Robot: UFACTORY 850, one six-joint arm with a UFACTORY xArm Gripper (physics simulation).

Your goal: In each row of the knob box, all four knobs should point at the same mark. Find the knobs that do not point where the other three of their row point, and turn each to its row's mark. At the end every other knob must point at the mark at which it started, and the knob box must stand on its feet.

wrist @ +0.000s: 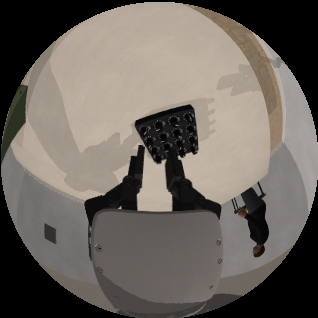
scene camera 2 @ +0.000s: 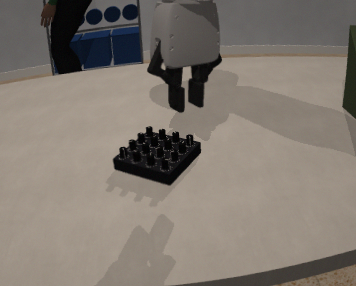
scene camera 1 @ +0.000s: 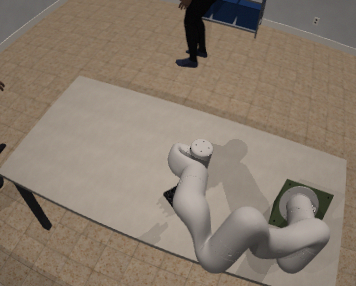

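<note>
The black knob box (scene camera 1: 169,194) (scene camera 2: 169,176) (wrist: 167,109) stands on its feet on the table, its four rows of upright black knobs on top. The arm hides part of it in scene camera 1. The knobs' pointer lines are too small and dark to read surely; in the wrist view the fingers cover part of the box's near edge. My gripper (scene camera 2: 187,106) (wrist: 155,154) is open, its fingers a small gap apart and nothing between them. It points down, above the table and higher than the knobs, beyond the box's far side in scene camera 2. It touches no knob.
The arm's green base plate (scene camera 1: 324,198) (scene camera 2: 353,75) (wrist: 16,117) is at one end of the table (scene camera 1: 115,130). The arm (scene camera 1: 192,200) bends over the table and box. A person (scene camera 1: 195,30) (scene camera 2: 70,35) (wrist: 257,225) stands beyond the table, near blue bins (scene camera 1: 235,16) (scene camera 2: 97,50).
</note>
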